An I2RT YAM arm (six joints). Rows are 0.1 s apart.
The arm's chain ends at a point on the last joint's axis. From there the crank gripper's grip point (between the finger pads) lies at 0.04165 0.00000 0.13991 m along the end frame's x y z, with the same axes.
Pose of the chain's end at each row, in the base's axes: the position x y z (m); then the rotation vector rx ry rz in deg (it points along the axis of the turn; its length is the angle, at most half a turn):
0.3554 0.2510 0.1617 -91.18 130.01 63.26
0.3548 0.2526 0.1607 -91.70 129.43 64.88
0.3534 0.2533 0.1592 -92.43 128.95 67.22
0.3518 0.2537 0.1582 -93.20 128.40 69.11
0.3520 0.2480 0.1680 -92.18 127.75 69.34
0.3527 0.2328 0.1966 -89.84 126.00 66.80
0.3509 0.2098 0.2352 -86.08 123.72 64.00
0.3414 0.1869 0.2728 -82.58 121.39 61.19
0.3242 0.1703 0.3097 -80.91 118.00 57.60
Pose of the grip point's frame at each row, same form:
0.2997 0.3099 0.0403 -91.18 130.01 63.26
0.2968 0.3123 0.0408 -91.70 129.43 64.88
0.2917 0.3136 0.0414 -92.43 128.95 67.22
0.2871 0.3143 0.0422 -93.20 128.40 69.11
0.2887 0.3109 0.0525 -92.18 127.75 69.34
0.2975 0.3001 0.0794 -89.84 126.00 66.80
0.3067 0.2835 0.1172 -86.08 123.72 64.00
0.3083 0.2661 0.1547 -82.58 121.39 61.19
0.3029 0.2532 0.1914 -80.91 118.00 57.60

